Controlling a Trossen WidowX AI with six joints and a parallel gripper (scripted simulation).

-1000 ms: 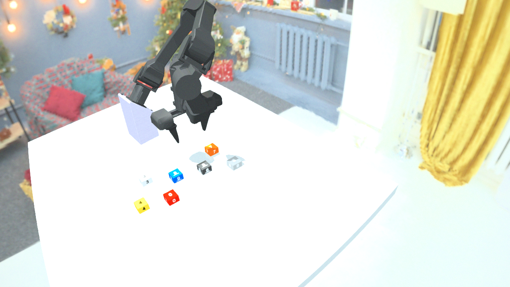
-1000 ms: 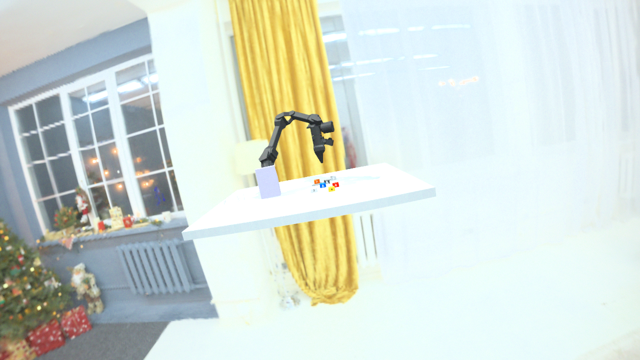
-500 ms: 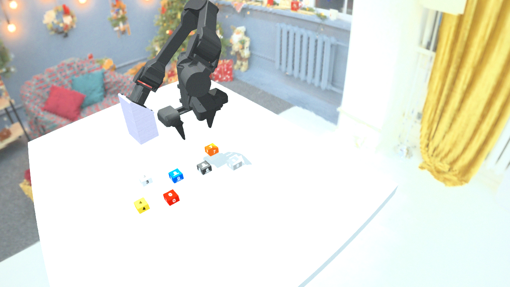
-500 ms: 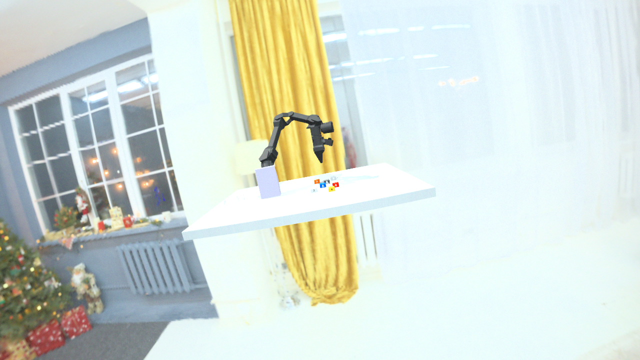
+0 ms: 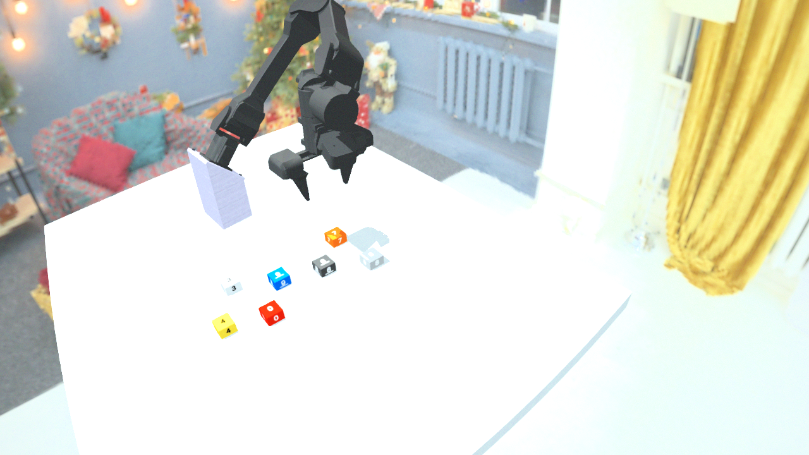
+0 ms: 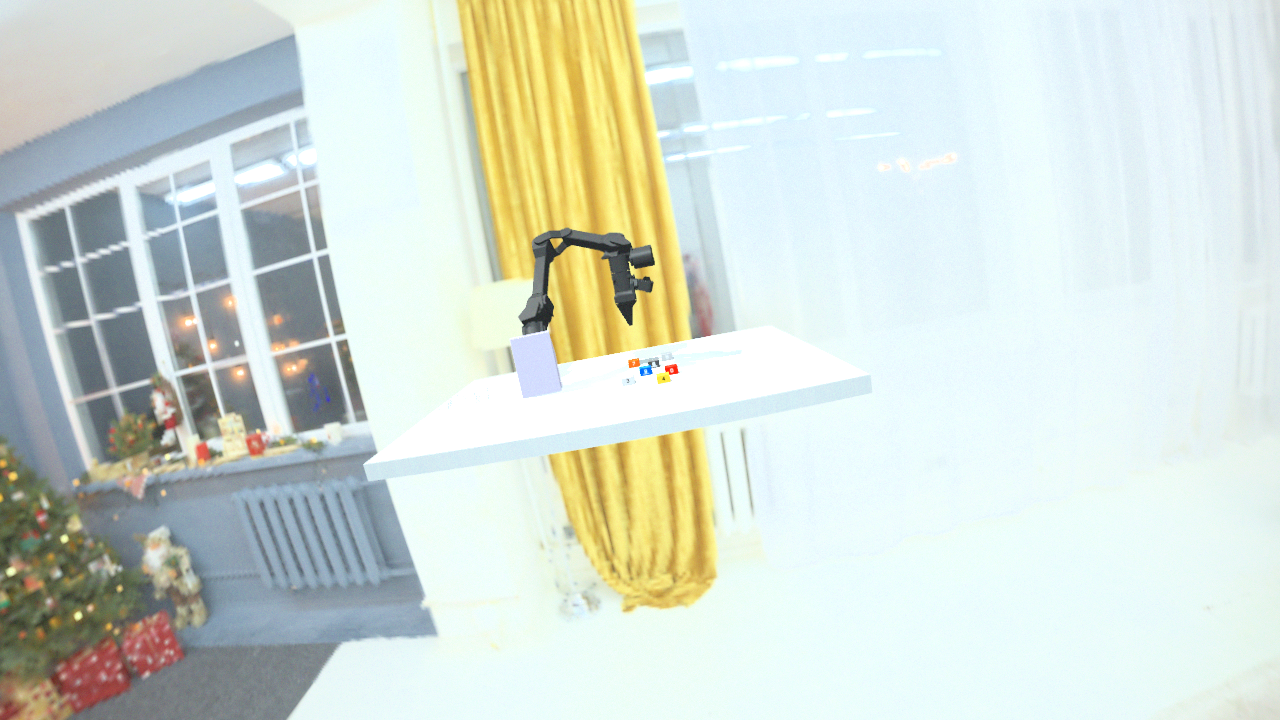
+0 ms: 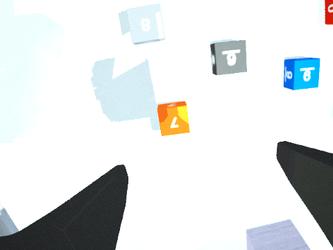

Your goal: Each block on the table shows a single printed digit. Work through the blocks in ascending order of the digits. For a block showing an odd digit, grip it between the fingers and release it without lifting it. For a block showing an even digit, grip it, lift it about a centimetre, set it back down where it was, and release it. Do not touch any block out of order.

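The red block marked 0 is 190 mm to the right of my gripper tip, 120 mm below it and 80 mm ahead of it. Round my gripper tip: dark grey block marked 6: 120 mm below, 50 mm to the right, 40 mm ahead; then grey block marked 8: 120 mm below, 90 mm ahead, 20 mm to the left; then orange block marked 7: 120 mm below, 10 mm to the left, 10 mm behind.
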